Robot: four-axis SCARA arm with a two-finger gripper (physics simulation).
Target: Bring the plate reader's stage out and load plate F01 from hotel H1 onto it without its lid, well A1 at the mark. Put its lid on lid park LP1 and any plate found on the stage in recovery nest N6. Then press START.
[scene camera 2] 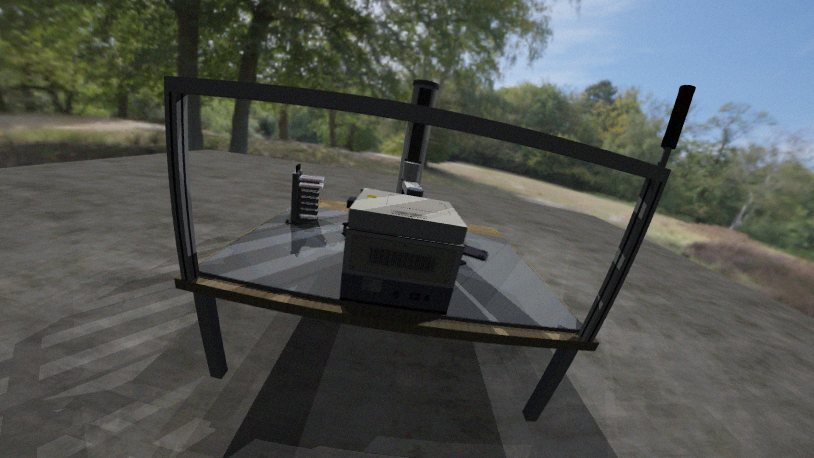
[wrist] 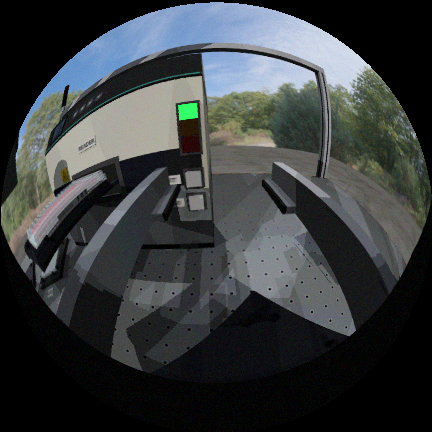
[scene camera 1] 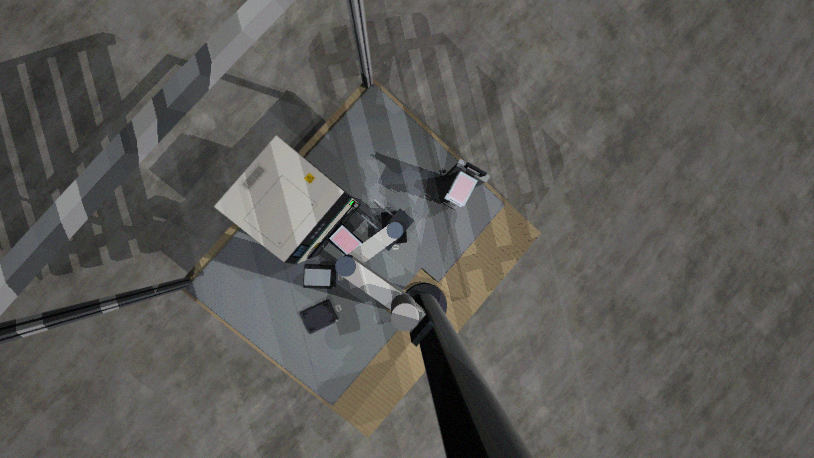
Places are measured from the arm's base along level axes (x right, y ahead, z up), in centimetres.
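Pixels of known places: gripper, fingertip midpoint: (wrist: 220,173) (scene camera 1: 367,207).
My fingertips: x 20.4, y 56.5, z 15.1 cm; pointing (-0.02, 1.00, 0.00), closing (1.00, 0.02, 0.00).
Note:
For each thing: its top centre in the pictures, then the offset to it from my fingertips.
- cream reader, middle of its top: (wrist: 134,97) (scene camera 2: 408,204) (scene camera 1: 280,199) dx -19.6, dy +24.2, dz +16.7 cm
- pink-welled plate, middle of its top: (wrist: 55,196) (scene camera 1: 345,241) dx -18.5, dy -2.9, dz +1.7 cm
- clear lid, middle of its top: (wrist: 49,254) (scene camera 1: 317,277) dx -44.5, dy -2.8, dz -11.3 cm
- pink plate, middle of its top: (scene camera 1: 462,188) (scene camera 2: 312,177) dx +33.0, dy -26.5, dz +11.0 cm
- dark nest, middle of its top: (scene camera 2: 472,249) (scene camera 1: 318,317) dx -60.3, dy -17.2, dz -12.0 cm
- reader's lamp, middle of its top: (wrist: 187,103) dx -3.1, dy +5.7, dz +7.0 cm
The cream reader (scene camera 1: 273,193) (scene camera 2: 404,250) (wrist: 135,120) has its stage out at the front. A pink-welled plate (scene camera 1: 345,239) (wrist: 65,202) lies on it; no lid shows clearly. My gripper (scene camera 1: 371,213) (wrist: 220,173) is shut at its narrow stance, fingers parallel with an empty gap. In the wrist view two pale square buttons, an upper one (wrist: 194,179) and a lower one (wrist: 196,202), show just right of the left fingertip, which partly covers their labels. A clear lid (scene camera 1: 317,276) lies on a black park. Hotel H1 (scene camera 2: 296,196) bears a pink plate (scene camera 1: 462,189) on top.
A dark nest (scene camera 1: 318,316) stands near the lid park; its number cannot be read. The reader's lamp (wrist: 188,111) shows green. The arm's pale link (scene camera 1: 372,284) crosses above the table between the column and the reader. Frame posts (scene camera 1: 361,45) (wrist: 324,125) rise at the table's corners.

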